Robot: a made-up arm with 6 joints.
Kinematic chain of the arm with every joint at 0, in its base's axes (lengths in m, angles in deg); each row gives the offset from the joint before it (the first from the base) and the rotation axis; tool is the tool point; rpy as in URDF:
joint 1: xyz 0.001 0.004 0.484 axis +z
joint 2: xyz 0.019 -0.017 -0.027 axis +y
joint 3: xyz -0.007 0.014 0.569 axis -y
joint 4: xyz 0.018 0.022 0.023 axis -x
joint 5: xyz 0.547 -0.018 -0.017 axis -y
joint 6: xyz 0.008 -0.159 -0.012 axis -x
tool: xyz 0.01 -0.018 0.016 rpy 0 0 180
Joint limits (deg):
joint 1: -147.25..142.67
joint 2: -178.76..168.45
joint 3: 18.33..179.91
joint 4: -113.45..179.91
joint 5: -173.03..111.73
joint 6: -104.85..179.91
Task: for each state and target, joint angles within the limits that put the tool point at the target. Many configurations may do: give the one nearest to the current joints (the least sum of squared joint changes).
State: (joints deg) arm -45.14 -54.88 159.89 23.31 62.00 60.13
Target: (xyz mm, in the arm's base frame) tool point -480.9 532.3 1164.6
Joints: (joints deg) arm -59.14 -17.25 137.58 18.26 62.05 61.02
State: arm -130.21 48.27 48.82 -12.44 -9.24 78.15
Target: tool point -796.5 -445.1 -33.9
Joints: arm -141.99 90.60 36.49 -15.36 -9.88 77.85
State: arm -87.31 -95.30 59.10 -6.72 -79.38 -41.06
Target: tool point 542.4 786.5 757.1
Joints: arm -134.59 -99.03 42.93 -16.20 -80.35 -42.81
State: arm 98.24 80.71 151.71 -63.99 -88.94 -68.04
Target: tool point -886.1 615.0 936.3
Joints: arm 142.67 69.08 113.72 -88.47 -56.74 -40.95
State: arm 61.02 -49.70 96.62 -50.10 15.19 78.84
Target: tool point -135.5 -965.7 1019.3
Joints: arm 76.07 -50.71 117.41 -42.33 18.92 78.50
